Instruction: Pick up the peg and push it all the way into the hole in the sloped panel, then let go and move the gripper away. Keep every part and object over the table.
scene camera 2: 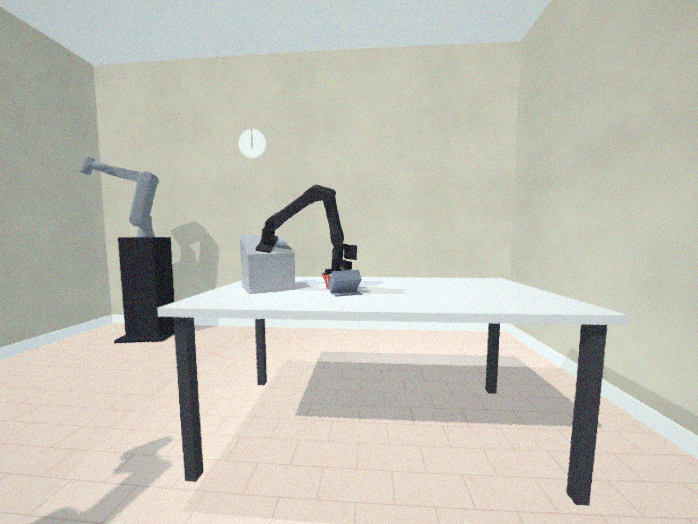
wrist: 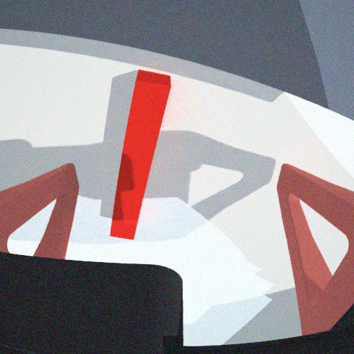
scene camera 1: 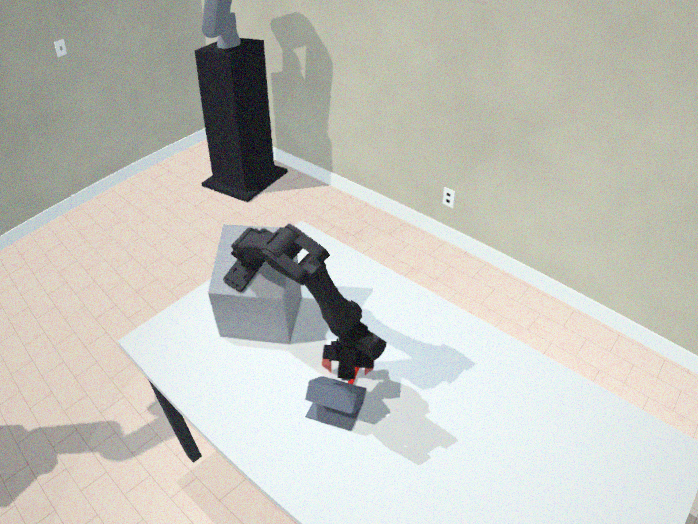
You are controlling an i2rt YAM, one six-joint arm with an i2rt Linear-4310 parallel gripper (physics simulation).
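Where they show: arm's base at its link origin: (scene camera 2: 267, 243) (scene camera 1: 252, 260).
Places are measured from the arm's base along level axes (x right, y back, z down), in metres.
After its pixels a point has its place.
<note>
The red peg (scene camera 1: 351, 381) @(x 0.077, y -0.380, z 0.222 m) (wrist: 142, 150) lies on the table beside the sloped panel, its far end close to the panel's lower edge. In the wrist view it is left of centre between the fingers, nearer the left finger and touching neither. The dark grey sloped panel (scene camera 1: 335, 393) @(x 0.188, y -0.402, z 0.134 m) (scene camera 2: 345, 280) @(x 0.217, y -0.384, z 0.165 m) (wrist: 200, 40) stands on the table; its hole does not show. My gripper (scene camera 1: 347, 370) @(x 0.048, y -0.350, z 0.232 m) (wrist: 177, 174) is open and empty, pointing down low over the table beside the panel. In scene camera 2 the panel hides part of the gripper, and the peg cannot be made out.
The arm's base is on a large grey block (scene camera 1: 250, 315) @(x 0.092, y -0.047, z 0.123 m) (scene camera 2: 268, 271) @(x 0.103, y -0.021, z 0.132 m) at one end of the white table (scene camera 1: 507, 451) @(x 0.075, y -0.861, z 0.234 m) (scene camera 2: 451, 298) @(x 0.335, y -0.834, z 0.234 m). A black pedestal (scene camera 1: 239, 112) (scene camera 2: 144, 287) with another grey arm (scene camera 2: 143, 200) stands on the floor beyond the table.
</note>
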